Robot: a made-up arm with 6 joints.
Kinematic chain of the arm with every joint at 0, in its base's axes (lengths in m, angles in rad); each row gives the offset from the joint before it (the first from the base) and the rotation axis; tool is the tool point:
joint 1: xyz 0 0 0.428 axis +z
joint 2: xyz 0.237 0 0 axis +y
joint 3: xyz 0 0 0.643 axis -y
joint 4: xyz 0 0 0.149 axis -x
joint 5: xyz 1.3 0 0 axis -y
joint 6: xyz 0.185 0 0 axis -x
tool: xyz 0 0 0
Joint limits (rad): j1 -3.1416..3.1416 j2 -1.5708..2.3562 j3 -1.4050..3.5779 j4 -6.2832..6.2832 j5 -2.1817..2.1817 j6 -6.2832..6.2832
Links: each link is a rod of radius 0.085 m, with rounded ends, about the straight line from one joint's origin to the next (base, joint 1, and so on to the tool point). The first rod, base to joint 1, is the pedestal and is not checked.
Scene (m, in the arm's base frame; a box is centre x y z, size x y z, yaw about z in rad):
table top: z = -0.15
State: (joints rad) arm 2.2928 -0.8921 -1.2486 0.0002 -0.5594 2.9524
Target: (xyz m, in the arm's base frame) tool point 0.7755 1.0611 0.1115
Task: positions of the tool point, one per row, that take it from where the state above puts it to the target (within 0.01 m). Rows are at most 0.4 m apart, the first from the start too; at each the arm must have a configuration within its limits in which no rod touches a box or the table.
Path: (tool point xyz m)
1: -0.5040 1.0408 0.3404
2: -0.2143 1.1771 0.3001
3: 0.1119 1.2325 0.2489
4: 0.4511 1.1954 0.1862
5: 0.7755 1.0611 0.1115

